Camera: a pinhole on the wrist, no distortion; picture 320 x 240 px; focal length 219.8 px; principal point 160.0 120.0 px. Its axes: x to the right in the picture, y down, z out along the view. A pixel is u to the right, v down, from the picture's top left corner.
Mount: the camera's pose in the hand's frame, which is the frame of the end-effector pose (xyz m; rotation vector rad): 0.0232 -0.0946 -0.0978 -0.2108 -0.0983 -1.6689
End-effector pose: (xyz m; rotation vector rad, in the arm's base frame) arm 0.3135 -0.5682 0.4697 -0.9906 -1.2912 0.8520
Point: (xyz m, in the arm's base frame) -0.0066 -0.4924 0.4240
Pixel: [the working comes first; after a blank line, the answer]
In the camera's frame: -0.0675 -0.0453 0.4438

127 98
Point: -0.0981 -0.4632 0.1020
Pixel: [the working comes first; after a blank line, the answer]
In the camera's frame: -0.3404 -0.1831 0.5833

32 51
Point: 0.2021 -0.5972 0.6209
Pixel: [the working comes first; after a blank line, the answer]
In the camera's frame: 0.1000 -0.0126 0.1904

275 105
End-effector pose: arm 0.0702 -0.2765 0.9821 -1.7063 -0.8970 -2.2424
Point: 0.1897 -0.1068 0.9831
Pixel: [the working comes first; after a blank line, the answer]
In the camera's frame: 0.0426 -0.0446 0.2854

193 86
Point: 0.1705 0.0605 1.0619
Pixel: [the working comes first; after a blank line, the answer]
In the camera's frame: 0.1623 0.0755 0.3616

259 166
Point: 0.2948 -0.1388 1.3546
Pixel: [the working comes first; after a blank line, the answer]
In the camera's frame: -0.1638 0.2251 0.4718

84 225
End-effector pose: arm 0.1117 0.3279 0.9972 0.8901 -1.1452 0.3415
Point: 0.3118 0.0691 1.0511
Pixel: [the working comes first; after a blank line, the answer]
In the camera's frame: 0.1881 0.1643 0.1488

outside the picture
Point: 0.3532 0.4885 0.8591
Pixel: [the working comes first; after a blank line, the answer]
In the camera's frame: -0.0092 -0.0639 -0.2026

behind the camera
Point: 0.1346 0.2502 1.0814
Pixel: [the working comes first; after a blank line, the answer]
In the camera's frame: -0.0435 0.0591 0.1685

103 197
